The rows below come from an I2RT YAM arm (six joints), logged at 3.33 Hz.
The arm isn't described. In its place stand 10 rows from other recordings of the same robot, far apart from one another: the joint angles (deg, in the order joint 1, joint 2, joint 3, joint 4, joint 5, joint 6), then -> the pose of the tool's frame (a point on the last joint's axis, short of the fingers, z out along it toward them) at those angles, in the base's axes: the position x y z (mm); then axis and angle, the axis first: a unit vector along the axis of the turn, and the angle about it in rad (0 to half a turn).
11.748, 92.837, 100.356, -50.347, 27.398, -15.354 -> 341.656 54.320 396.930 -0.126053 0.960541 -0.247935 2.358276
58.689, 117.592, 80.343, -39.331, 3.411, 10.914 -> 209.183 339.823 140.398 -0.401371 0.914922 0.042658 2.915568
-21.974, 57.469, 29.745, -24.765, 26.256, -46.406 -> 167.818 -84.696 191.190 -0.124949 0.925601 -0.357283 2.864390
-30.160, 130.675, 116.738, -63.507, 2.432, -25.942 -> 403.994 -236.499 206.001 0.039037 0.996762 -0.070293 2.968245
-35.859, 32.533, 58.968, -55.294, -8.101, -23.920 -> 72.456 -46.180 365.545 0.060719 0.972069 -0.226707 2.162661
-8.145, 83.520, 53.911, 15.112, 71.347, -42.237 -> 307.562 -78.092 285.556 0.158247 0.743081 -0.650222 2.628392
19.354, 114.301, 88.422, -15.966, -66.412, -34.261 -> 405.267 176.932 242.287 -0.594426 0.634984 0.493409 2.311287
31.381, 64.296, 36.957, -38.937, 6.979, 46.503 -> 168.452 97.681 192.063 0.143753 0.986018 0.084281 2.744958
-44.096, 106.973, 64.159, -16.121, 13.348, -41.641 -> 262.609 -265.895 150.452 0.051983 0.962877 -0.264888 2.903520
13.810, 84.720, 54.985, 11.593, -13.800, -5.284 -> 329.484 89.735 273.157 -0.247654 0.953583 0.171308 1.919586
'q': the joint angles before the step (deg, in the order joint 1, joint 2, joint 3, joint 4, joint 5, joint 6). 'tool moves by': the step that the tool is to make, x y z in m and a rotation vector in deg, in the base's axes. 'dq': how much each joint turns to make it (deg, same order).
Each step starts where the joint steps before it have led.
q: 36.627 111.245 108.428 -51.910 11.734 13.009
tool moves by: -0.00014 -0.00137 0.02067 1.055 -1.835 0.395
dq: -0.147 -0.026 4.203 -2.007 -0.124 -0.594
